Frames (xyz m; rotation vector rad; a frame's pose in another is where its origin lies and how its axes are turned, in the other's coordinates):
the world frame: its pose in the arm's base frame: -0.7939 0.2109 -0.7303 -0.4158 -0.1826 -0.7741
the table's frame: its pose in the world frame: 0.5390 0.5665 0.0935 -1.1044 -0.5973 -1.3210
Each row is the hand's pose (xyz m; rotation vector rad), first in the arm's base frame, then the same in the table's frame.
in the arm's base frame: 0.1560 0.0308 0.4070 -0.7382 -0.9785 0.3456
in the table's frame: 1.0165 0.3605 0.1796 2.0047 -0.6960 1.1030
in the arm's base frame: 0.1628 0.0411 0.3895 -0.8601 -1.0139 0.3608
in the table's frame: 0.9976 0.3551 0.1879 1.9284 -0.8181 1.0469
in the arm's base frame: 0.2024 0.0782 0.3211 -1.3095 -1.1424 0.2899
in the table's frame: 0.9212 0.3441 0.2288 1.5788 -1.1240 0.7814
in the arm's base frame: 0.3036 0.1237 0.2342 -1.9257 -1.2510 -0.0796
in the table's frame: 0.8151 0.3615 0.3199 0.9804 -1.2569 0.3736
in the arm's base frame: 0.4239 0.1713 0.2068 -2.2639 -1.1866 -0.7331
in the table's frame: 0.7637 0.3924 0.4378 0.4684 -1.0319 0.0876
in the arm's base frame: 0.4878 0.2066 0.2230 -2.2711 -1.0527 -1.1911
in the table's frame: 0.7661 0.4028 0.5118 0.2356 -0.7797 -0.0035
